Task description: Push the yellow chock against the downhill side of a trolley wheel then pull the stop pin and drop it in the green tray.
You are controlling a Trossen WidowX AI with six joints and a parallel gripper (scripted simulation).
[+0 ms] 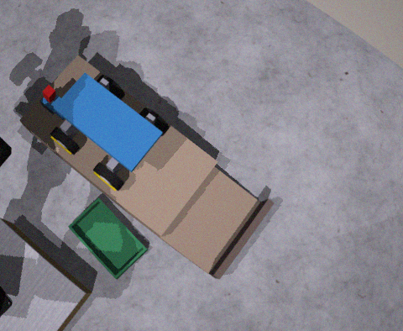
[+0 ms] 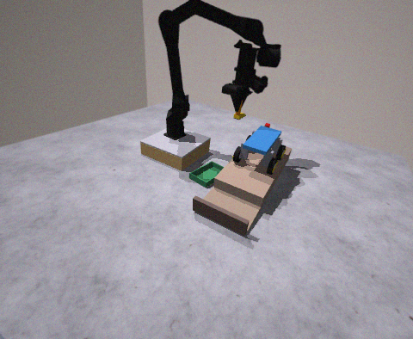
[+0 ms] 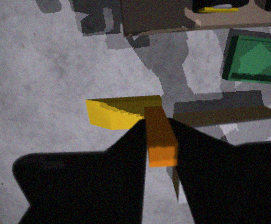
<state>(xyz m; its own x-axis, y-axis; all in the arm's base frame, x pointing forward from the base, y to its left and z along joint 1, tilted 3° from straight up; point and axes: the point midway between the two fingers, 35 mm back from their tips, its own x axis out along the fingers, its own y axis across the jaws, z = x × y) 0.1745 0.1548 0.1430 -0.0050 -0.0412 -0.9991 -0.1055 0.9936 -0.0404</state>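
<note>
Now: the red-headed stop pin 13 cm ahead of my gripper tip and 5 cm below it. Also, from my gripper tip: green tray 20 cm to the right, 18 cm below, 5 cm ahead; then yellow chock 2 cm to the left, 1 cm below; then blue trolley 16 cm ahead, 10 cm to the right, 6 cm below.
</note>
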